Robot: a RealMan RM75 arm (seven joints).
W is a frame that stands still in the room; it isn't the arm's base.
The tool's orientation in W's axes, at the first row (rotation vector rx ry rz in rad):
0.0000 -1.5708 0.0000
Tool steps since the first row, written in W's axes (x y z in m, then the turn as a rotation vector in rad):
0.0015 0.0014 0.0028 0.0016 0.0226 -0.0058
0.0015 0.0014 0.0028 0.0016 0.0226 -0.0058
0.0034 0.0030 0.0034 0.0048 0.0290 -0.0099
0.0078 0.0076 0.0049 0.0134 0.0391 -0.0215
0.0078 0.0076 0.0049 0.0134 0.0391 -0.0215
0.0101 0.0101 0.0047 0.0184 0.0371 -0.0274
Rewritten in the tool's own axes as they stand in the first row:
0.0028 0.0014 -0.0015 -0.0058 0.0226 -0.0016
0.0028 0.0014 -0.0015 -0.0058 0.0226 -0.0016
0.0034 0.0030 -0.0034 -0.0099 0.0290 -0.0048
0.0049 0.0076 -0.0078 -0.0215 0.0391 -0.0134
0.0049 0.0076 -0.0078 -0.0215 0.0391 -0.0134
0.0047 0.0101 -0.0101 -0.0274 0.0371 -0.0184

